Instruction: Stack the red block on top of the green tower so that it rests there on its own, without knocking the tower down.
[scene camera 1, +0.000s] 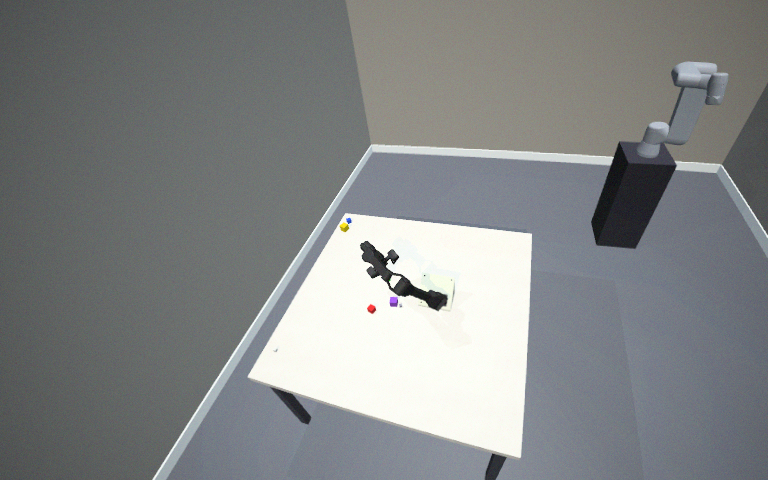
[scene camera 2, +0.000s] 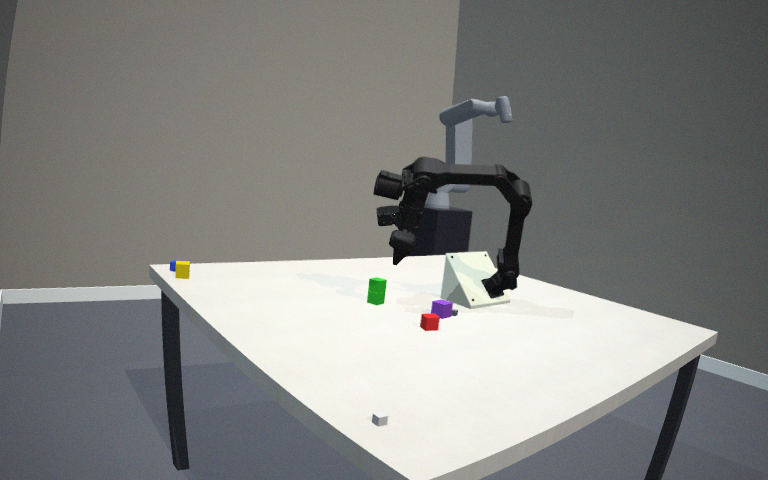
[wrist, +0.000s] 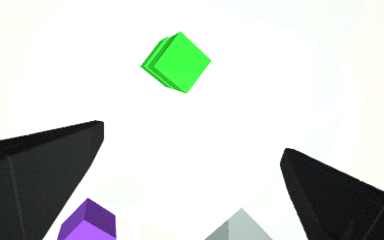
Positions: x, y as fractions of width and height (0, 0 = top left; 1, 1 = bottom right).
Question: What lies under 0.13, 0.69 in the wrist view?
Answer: My gripper.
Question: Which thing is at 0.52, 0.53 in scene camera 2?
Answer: My gripper.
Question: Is my gripper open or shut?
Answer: Open.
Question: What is my gripper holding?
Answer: Nothing.
